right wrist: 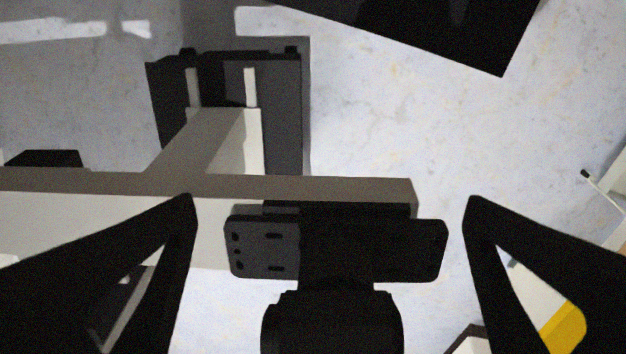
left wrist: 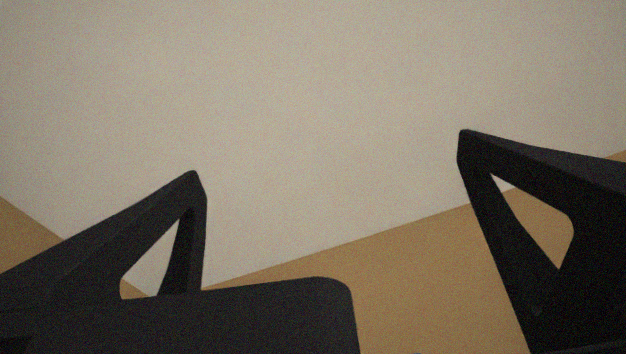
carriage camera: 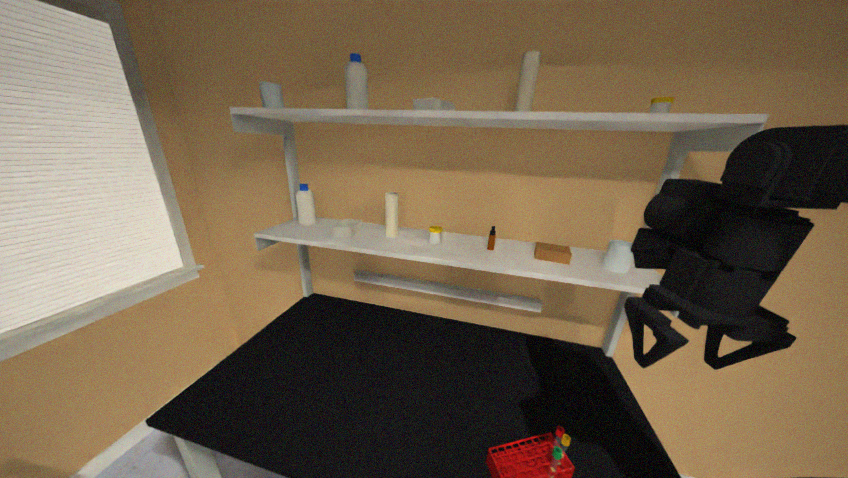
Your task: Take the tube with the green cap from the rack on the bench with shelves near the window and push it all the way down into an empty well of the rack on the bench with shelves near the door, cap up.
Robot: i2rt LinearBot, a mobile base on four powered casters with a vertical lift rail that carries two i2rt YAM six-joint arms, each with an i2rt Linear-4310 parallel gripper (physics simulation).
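Frame: origin at the left arm's base, x right, y down, z ahead, level; centimetres.
Seen in the pictures: left gripper, fingertip midpoint: (left wrist: pixel 328 164); right gripper, fingertip midpoint: (right wrist: pixel 330 209) (carriage camera: pixel 674 364); right arm's base at its link origin: (right wrist: pixel 334 247).
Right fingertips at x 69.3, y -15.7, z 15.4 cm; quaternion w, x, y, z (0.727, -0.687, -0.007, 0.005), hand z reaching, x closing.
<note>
Offsets run from my right fingertips to a thing's top centre. "*": to the spot under its first point. Level surfaces: height alone.
A red rack {dx -1.9, dy +50.6, dz +18.4 cm} (carriage camera: pixel 504 464) stands at the near edge of the black bench {dy +56.4 cm} (carriage camera: pixel 356 374), at the bottom of the carriage view, partly cut off. The tube with the green cap {dx +3.1, dy +44.4, dz +16.3 cm} (carriage camera: pixel 557 453) stands upright in its right part, cap up. Tubes with a red cap {dx +6.4, dy +44.4, dz +21.4 cm} (carriage camera: pixel 559 431) and a yellow cap {dx +6.9, dy +44.4, dz +19.3 cm} (carriage camera: pixel 565 439) stand close behind it. My right gripper (carriage camera: pixel 682 363) (right wrist: pixel 330 209) is open and empty, well above the bench top at the right. My left gripper (left wrist: pixel 328 164) is open and empty, facing the ceiling and wall. The rack near the door does not show.
A lower shelf {dy +10.7 cm} (carriage camera: pixel 409 252) and an upper shelf (carriage camera: pixel 475 119) hold bottles and containers above the bench. A window {* dx -175.7, dy -10.8, dz +92.2 cm} (carriage camera: pixel 77 166) is at the left. The right wrist view shows my base (right wrist: pixel 280 120), a bench corner {* dx +21.7, dy +56.3, dz -3.7 cm} (right wrist: pixel 450 45) and something yellow (right wrist: pixel 565 327) at the lower right.
</note>
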